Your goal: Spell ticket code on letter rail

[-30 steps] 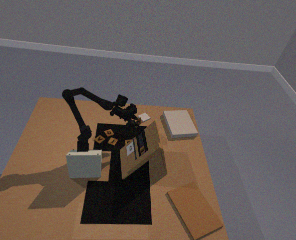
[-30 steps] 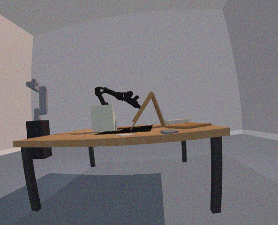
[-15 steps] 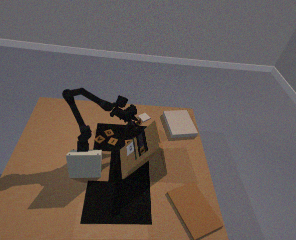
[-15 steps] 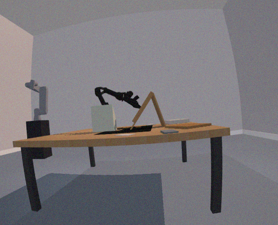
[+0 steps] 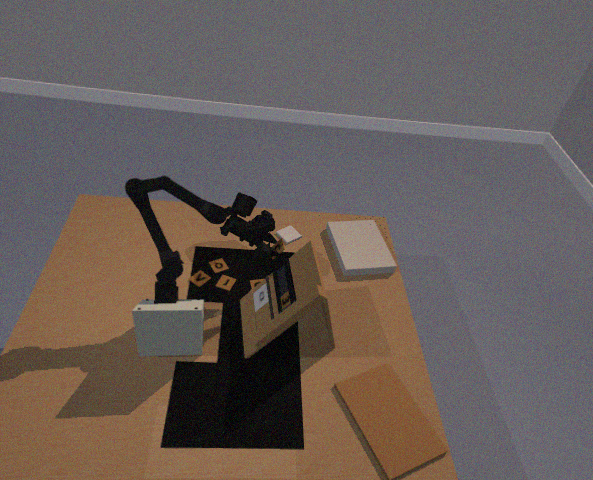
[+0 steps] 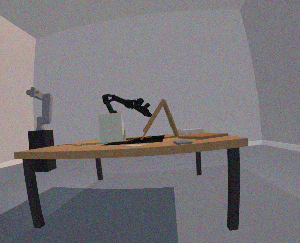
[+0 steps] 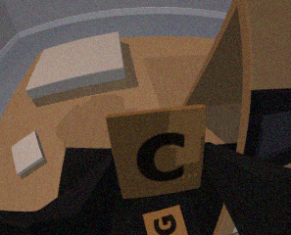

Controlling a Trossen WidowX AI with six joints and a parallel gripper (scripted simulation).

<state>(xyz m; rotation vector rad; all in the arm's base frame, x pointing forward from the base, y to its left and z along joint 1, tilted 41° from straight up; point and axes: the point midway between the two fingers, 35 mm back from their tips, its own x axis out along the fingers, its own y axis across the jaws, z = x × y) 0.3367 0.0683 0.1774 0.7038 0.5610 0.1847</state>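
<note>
My gripper tip is now 130 mm to the left of the white ticket, 90 mm above it and 60 mm past it. Round my gripper tip: letter tile (180 mm below, 50 mm behind, 10 mm to the right); then black mat (200 mm to the right, 180 mm below, 170 mm behind); then small white pad (260 mm to the left, 180 mm below, 100 mm ahead).
</note>
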